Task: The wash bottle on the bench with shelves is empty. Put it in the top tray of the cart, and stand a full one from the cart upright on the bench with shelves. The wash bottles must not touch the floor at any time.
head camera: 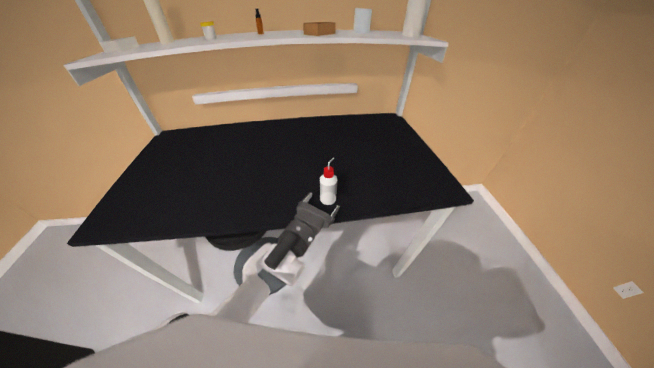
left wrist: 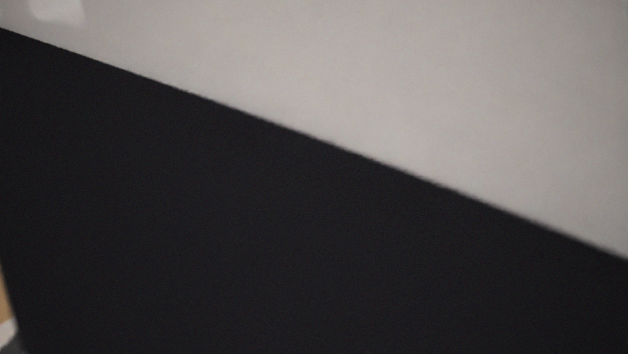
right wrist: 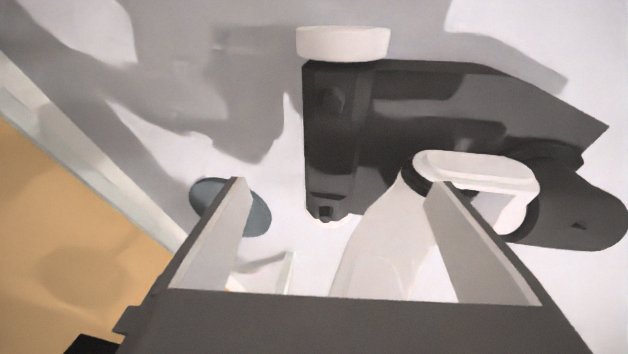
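Note:
The wash bottle, white with a red cap and thin bent spout, stands upright on the black bench top, near its front edge. My left gripper is open at that edge. In the head camera its fingertips appear on either side of the bottle's base; how deep the bottle sits between them is unclear. In the left wrist view a black surface fills much of the picture and the left fingers and bottle do not show. My right gripper is open and empty, above the floor. The cart and the full bottles do not show.
The upper shelf holds a yellow-lidded jar, an amber bottle, a brown box and other items. A stool stands under the bench's front edge. Bench legs stand at both sides.

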